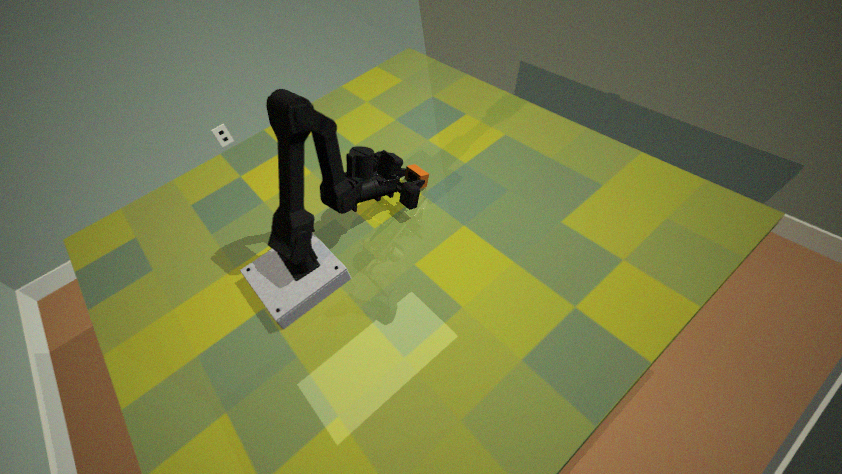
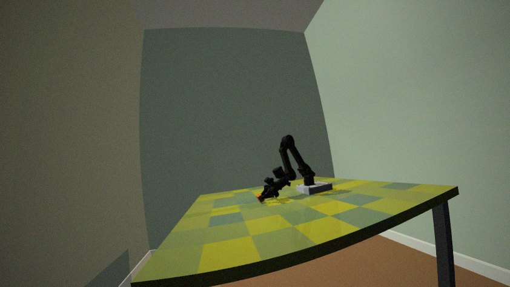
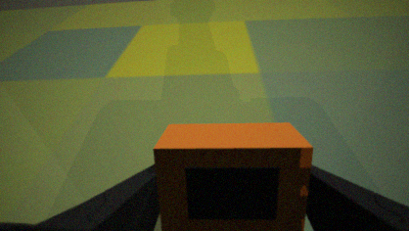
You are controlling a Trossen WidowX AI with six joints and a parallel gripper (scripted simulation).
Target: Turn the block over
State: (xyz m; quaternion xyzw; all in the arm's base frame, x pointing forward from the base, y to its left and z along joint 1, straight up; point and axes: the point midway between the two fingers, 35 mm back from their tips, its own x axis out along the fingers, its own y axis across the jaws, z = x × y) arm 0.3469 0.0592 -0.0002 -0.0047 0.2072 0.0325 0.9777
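My gripper tip is 1 cm past the orange block.
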